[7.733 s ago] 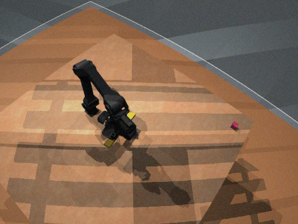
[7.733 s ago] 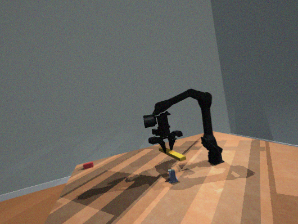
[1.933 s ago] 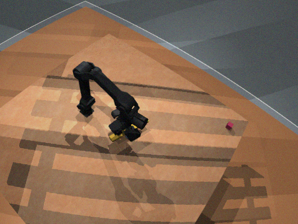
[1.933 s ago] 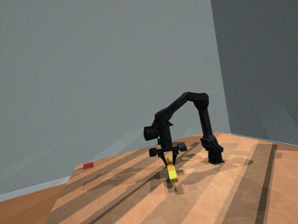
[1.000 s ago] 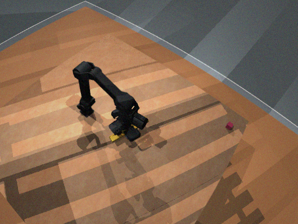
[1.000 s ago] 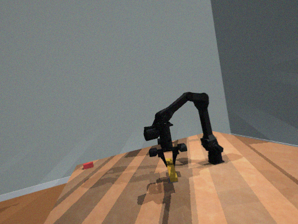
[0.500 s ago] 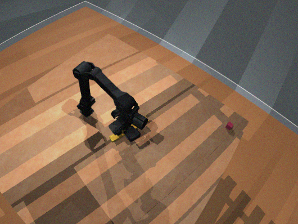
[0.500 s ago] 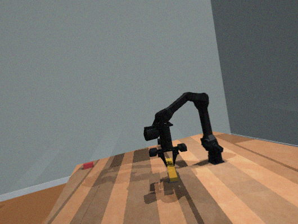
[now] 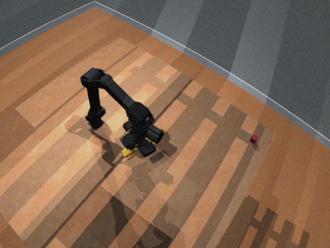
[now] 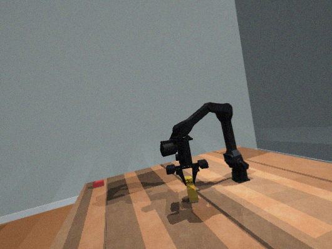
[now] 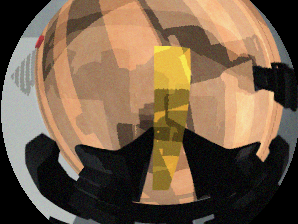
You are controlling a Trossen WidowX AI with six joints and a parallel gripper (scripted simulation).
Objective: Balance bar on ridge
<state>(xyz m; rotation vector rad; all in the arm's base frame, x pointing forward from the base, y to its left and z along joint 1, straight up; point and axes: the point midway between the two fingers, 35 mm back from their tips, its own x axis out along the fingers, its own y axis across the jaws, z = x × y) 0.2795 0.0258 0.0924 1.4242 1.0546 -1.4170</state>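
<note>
Now: gripper tip 10 mm short of the bar and 30 mm to the right of it. Also, from my gripper tip: magenta cube 460 mm ahead, 470 mm to the left, 40 mm below.
</note>
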